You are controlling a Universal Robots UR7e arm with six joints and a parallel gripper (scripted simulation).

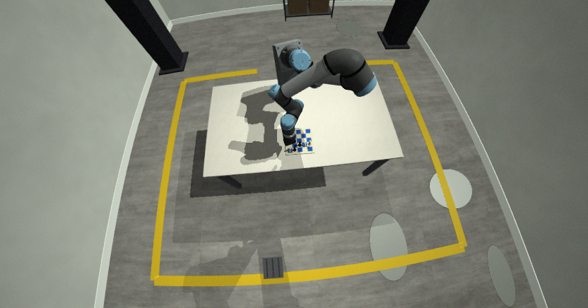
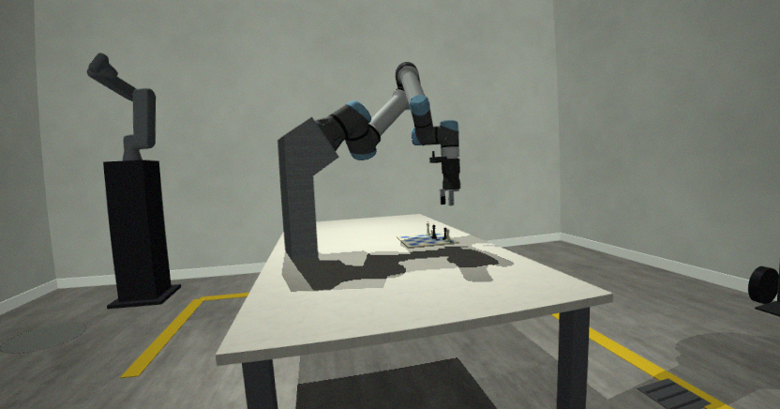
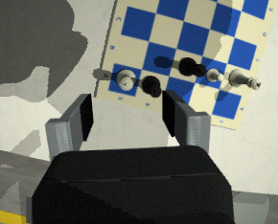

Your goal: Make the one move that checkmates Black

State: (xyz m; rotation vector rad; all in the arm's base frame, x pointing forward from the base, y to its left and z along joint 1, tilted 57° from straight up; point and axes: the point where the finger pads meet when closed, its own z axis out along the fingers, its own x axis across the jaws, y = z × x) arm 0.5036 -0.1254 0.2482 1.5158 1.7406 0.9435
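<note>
Now: the white piece 140 mm below my hand. The rest, counted from my hand: black piece (140 mm below, 40 mm to the left); chessboard (170 mm below, 80 mm to the left, 70 mm behind); white pawn (160 mm below, 120 mm to the left, 30 mm behind).
</note>
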